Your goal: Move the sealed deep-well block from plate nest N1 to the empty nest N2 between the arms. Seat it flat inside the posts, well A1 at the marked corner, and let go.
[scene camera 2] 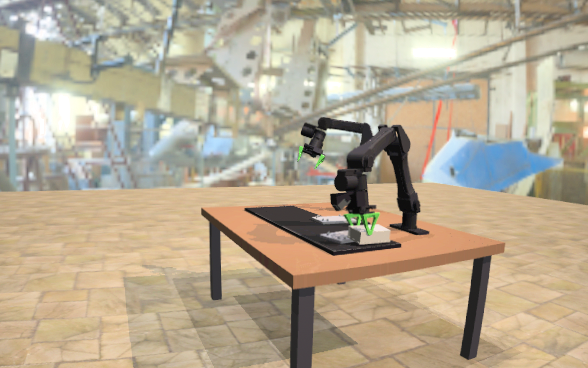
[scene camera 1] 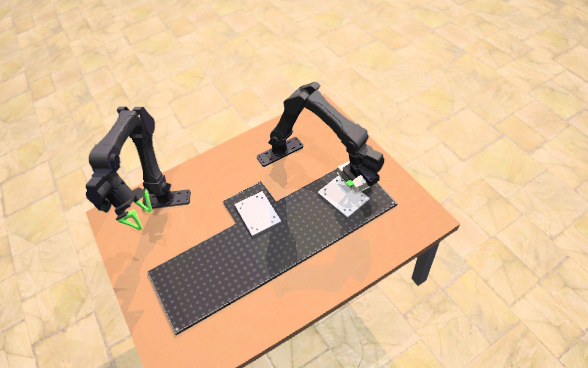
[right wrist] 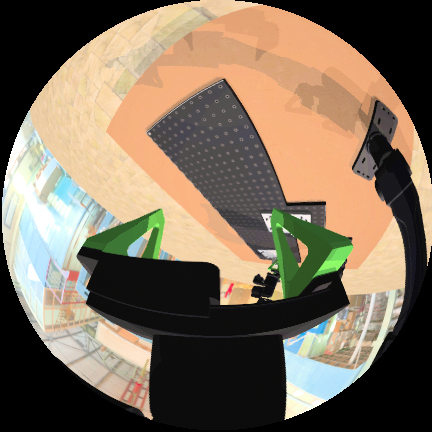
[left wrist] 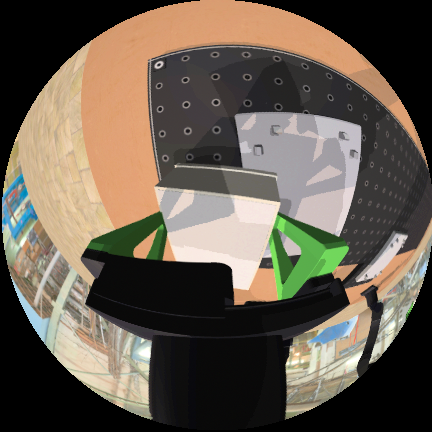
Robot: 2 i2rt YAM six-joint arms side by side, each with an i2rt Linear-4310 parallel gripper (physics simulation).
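Note:
The pale sealed block is at the upper-right side of nest plate N1, offset from its middle; its underside and exact contact are hidden. My left gripper is shut on the block, with green fingers against its two opposite sides. Empty nest plate N2 lies between the arms, with small posts. My right gripper is open and empty, high at the picture's left. Well A1 and the marked corner cannot be made out.
The dark perforated board carries both nests on the orange table. The arm bases stand behind the board. The left arm's wrist hangs over the board's right end.

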